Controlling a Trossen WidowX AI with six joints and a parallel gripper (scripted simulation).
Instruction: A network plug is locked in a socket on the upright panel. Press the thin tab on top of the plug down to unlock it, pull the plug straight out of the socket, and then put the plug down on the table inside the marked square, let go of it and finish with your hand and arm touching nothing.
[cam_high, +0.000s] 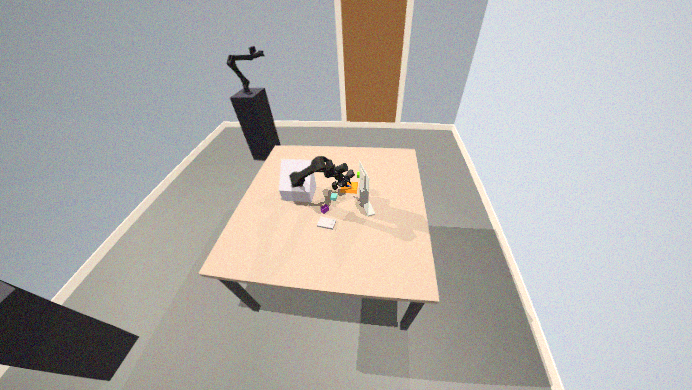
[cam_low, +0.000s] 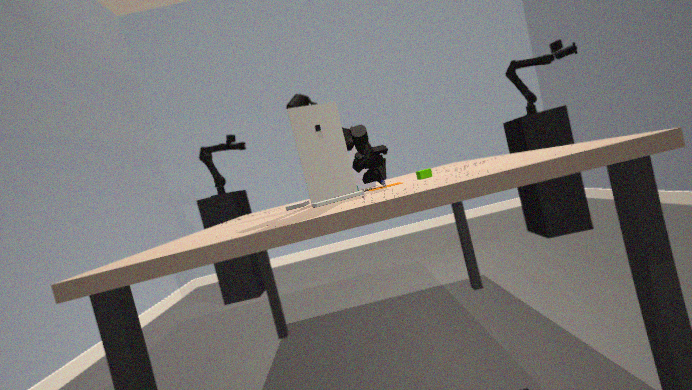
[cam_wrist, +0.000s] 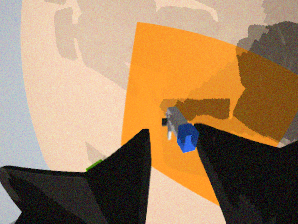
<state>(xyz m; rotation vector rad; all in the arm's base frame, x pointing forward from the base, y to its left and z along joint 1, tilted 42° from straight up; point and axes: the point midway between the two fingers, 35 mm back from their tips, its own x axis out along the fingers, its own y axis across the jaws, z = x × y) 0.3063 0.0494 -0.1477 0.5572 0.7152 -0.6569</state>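
The network plug lies right at my gripper tip. Also, from my gripper tip: green block 50 mm ahead, 140 mm to the left; cyan block 90 mm behind, 130 mm to the right; orange marked square 10 mm behind, 20 mm below.
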